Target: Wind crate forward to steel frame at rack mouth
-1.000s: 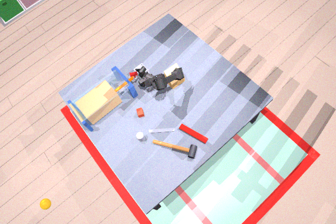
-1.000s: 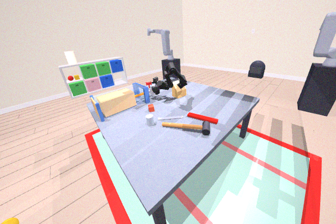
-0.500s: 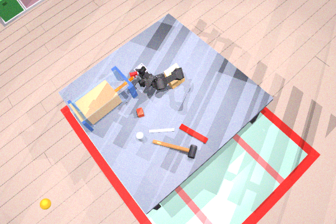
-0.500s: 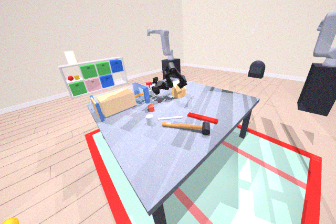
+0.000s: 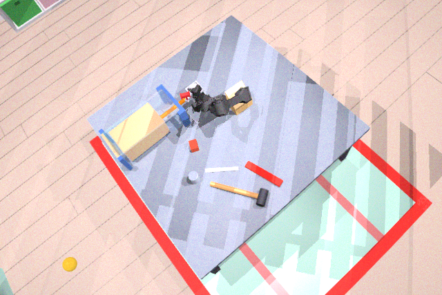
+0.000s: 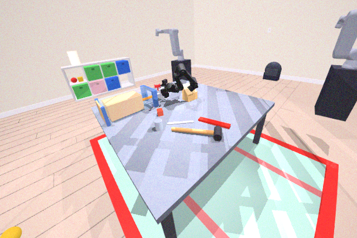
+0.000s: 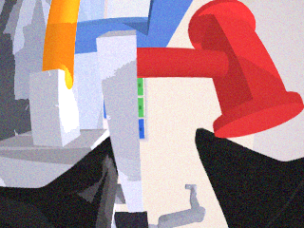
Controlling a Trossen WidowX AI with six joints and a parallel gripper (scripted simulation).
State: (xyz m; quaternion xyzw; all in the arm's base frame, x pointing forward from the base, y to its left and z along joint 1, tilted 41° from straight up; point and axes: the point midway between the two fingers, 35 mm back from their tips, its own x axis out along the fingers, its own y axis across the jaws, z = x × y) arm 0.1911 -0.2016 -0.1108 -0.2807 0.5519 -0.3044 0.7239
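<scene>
Right now my gripper tip is 1 cm short of the white crank handle, 2 cm to the right of it and 1 cm above it. Also, from my gripper tip: white bar: 20 cm ahead, 47 cm to the left, 13 cm below; then red knob: 4 cm ahead, 3 cm to the left, 2 cm above; then white winch: 7 cm behind, 2 cm to the right, 10 cm below.
</scene>
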